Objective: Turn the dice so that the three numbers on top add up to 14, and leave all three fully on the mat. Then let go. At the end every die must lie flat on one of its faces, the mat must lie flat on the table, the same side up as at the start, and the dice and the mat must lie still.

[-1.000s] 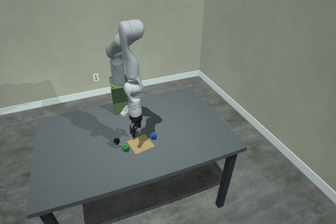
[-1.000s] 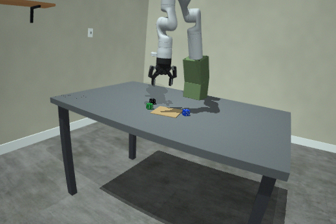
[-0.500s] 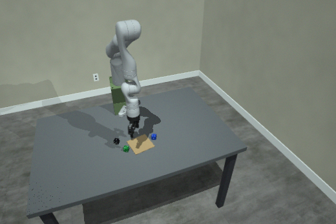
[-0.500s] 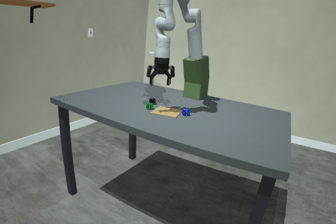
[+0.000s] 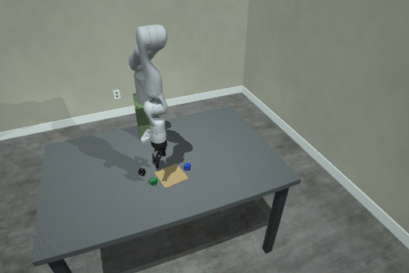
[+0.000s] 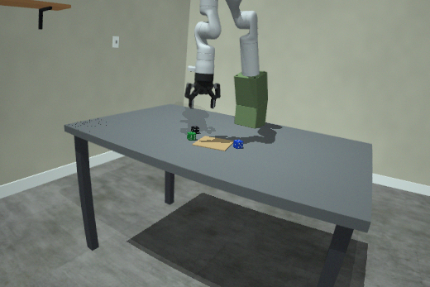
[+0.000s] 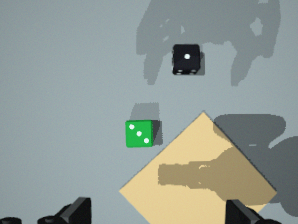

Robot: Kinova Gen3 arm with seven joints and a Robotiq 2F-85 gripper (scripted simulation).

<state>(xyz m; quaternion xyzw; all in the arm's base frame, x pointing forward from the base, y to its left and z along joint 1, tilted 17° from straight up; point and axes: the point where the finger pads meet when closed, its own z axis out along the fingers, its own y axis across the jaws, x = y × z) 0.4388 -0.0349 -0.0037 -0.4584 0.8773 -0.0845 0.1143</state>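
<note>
Now: the green die 1 cm behind my hand, 5 cm to the right of it and 14 cm below it. Round my hand: tan mat 3 cm behind, 5 cm to the left, 15 cm below; then black die 10 cm behind, 9 cm to the right, 14 cm below; then blue die 5 cm behind, 15 cm to the left, 14 cm below.
</note>
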